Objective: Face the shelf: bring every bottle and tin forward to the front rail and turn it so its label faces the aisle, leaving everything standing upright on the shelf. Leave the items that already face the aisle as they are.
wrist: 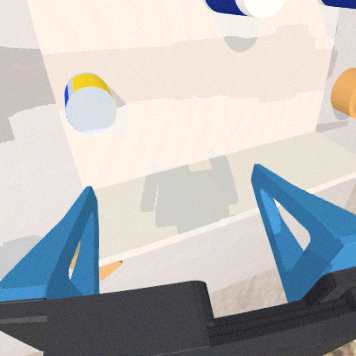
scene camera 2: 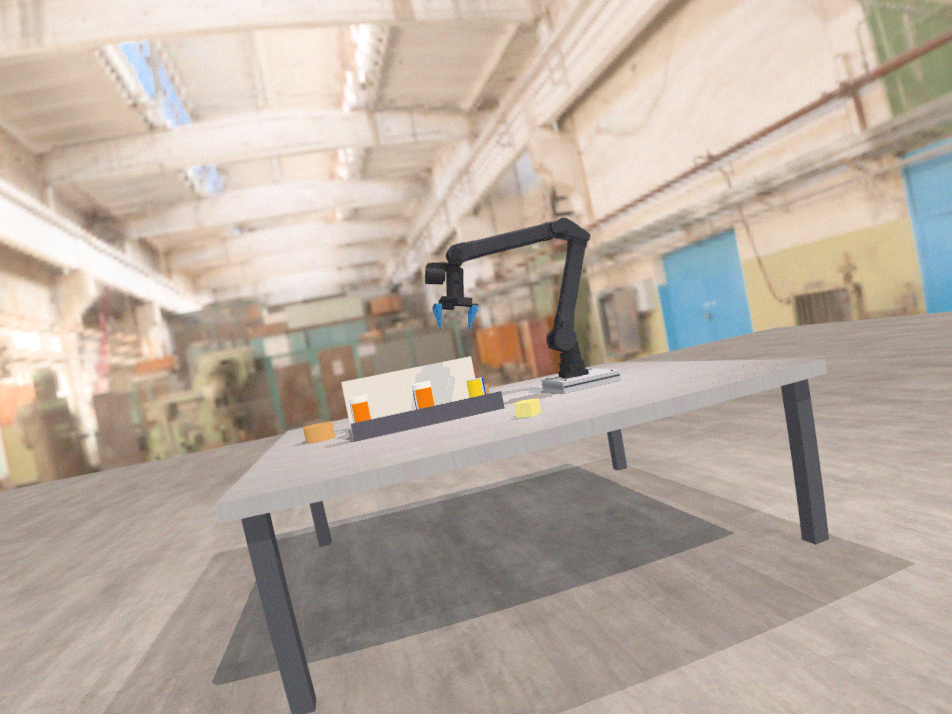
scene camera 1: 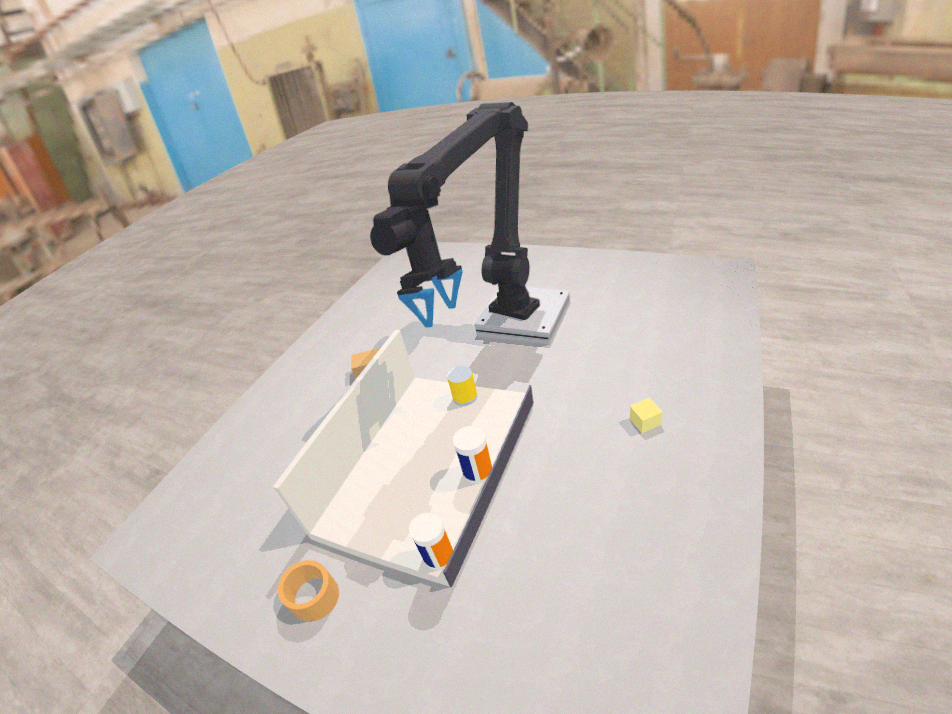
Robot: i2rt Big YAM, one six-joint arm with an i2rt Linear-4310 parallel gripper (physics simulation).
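Seen in the pictures: gripper, fingertip midpoint: (wrist: 174,181) (scene camera 2: 455,329) (scene camera 1: 441,317); arm's base at its link origin: (scene camera 2: 573,375) (scene camera 1: 514,307).
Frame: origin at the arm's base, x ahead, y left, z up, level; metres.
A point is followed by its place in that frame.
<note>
The yellow tin (scene camera 1: 462,388) {z 0.039, x 0.361, y 0.090 m} (scene camera 2: 475,388) {z 0.029, x 0.344, y 0.099 m} (wrist: 91,110) {z 0.057, x 0.341, y 0.072 m} stands upright at the shelf's robot end, set back from the dark front rail (scene camera 1: 492,484) {z -0.012, x 0.519, y 0.259 m} (scene camera 2: 426,417) {z -0.015, x 0.507, y 0.257 m}. Yellow shows on its aisle side, with a blue strip toward the shelf's robot end. The middle bottle (scene camera 1: 472,454) {z 0.073, x 0.527, y 0.238 m} (scene camera 2: 423,395) {z 0.050, x 0.503, y 0.246 m} (wrist: 227,6) {z 0.047, x 0.489, y 0.195 m} and the far-end bottle (scene camera 1: 430,541) {z 0.080, x 0.710, y 0.285 m} (scene camera 2: 359,409) {z 0.048, x 0.691, y 0.289 m} stand upright close to the rail, orange toward the aisle and dark blue on another side; the wrist view cuts both off. My gripper (scene camera 1: 440,316) {z 0.230, x 0.371, y 0.090 m} (scene camera 2: 456,328) {z 0.230, x 0.371, y 0.090 m} (wrist: 174,181) {z 0.230, x 0.371, y 0.090 m} is open and empty, above and behind the tin near the back panel.
The tall cream back panel (scene camera 1: 330,438) {z 0.097, x 0.636, y -0.019 m} (scene camera 2: 384,391) {z 0.069, x 0.652, y -0.015 m} rises along the shelf's rear. An orange ring (scene camera 1: 328,597) {z -0.008, x 0.861, y 0.148 m} (scene camera 2: 319,432) {z -0.010, x 0.859, y 0.147 m} (wrist: 342,92) {z -0.011, x 0.824, y 0.099 m} lies past the far end. An orange block (scene camera 1: 361,362) {z 0.011, x 0.364, y -0.238 m} (wrist: 109,270) {z 0.010, x 0.369, y -0.263 m} sits behind the panel. A yellow cube (scene camera 1: 645,415) {z -0.001, x 0.246, y 0.457 m} (scene camera 2: 527,408) {z -0.017, x 0.231, y 0.480 m} is on the aisle side.
</note>
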